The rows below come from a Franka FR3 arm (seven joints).
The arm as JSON. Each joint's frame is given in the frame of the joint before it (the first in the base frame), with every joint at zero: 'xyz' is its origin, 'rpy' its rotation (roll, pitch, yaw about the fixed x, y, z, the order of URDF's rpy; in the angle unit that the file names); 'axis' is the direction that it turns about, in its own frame. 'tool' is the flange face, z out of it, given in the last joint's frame.
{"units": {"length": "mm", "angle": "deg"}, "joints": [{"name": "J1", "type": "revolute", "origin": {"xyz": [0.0, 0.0, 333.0], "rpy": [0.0, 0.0, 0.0]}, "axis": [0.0, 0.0, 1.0]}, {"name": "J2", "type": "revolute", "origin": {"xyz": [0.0, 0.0, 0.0], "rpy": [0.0, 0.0, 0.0]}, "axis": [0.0, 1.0, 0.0]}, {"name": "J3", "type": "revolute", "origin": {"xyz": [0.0, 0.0, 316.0], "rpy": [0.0, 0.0, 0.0]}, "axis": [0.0, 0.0, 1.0]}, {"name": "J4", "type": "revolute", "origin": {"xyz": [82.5, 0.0, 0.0], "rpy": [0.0, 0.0, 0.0]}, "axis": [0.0, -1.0, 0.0]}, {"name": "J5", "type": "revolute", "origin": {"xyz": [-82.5, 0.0, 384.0], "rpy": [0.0, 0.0, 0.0]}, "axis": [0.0, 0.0, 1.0]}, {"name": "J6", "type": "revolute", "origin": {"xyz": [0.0, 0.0, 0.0], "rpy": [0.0, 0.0, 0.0]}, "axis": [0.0, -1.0, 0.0]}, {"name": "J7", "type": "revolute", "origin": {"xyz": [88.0, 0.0, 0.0], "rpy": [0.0, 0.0, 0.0]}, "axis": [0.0, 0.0, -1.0]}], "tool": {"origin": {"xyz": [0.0, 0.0, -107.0], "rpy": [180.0, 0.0, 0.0]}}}
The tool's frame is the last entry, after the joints.
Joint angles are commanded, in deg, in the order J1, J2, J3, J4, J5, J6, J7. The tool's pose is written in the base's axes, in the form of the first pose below.
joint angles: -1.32 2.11 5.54 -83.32 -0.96 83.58 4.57
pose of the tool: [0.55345, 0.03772, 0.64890], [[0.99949, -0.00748, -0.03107], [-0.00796, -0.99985, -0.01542], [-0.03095, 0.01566, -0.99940]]
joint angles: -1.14 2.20 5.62 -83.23 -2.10 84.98 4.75
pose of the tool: [0.55659, 0.03817, 0.65091], [[0.99996, -0.00775, -0.00514], [-0.00792, -0.99942, -0.03325], [-0.00488, 0.03329, -0.99943]]
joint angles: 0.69 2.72 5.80 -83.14 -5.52 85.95 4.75
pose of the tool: [0.56030, 0.05122, 0.64848], [[0.99967, 0.02282, 0.01176], [0.02379, -0.99562, -0.09043], [0.00965, 0.09068, -0.99583]]
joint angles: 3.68 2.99 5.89 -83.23 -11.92 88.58 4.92
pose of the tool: [0.56481, 0.07056, 0.65100], [[0.99528, 0.06411, 0.07290], [0.07707, -0.97840, -0.19180], [0.05903, 0.19651, -0.97872]]
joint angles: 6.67 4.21 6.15 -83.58 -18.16 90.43 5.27
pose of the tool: [0.57201, 0.09352, 0.64177], [[0.98784, 0.10899, 0.11084], [0.13679, -0.94819, -0.28675], [0.07385, 0.29843, -0.95157]]
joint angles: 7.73 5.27 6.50 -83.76 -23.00 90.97 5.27
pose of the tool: [0.57798, 0.10054, 0.63340], [[0.98348, 0.13042, 0.12554], [0.16776, -0.91722, -0.36133], [0.06802, 0.37642, -0.92395]]
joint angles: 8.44 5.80 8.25 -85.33 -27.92 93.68 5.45
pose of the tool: [0.58212, 0.12026, 0.62265], [[0.96924, 0.17217, 0.17589], [0.23222, -0.87649, -0.42171], [0.08156, 0.44958, -0.88951]]
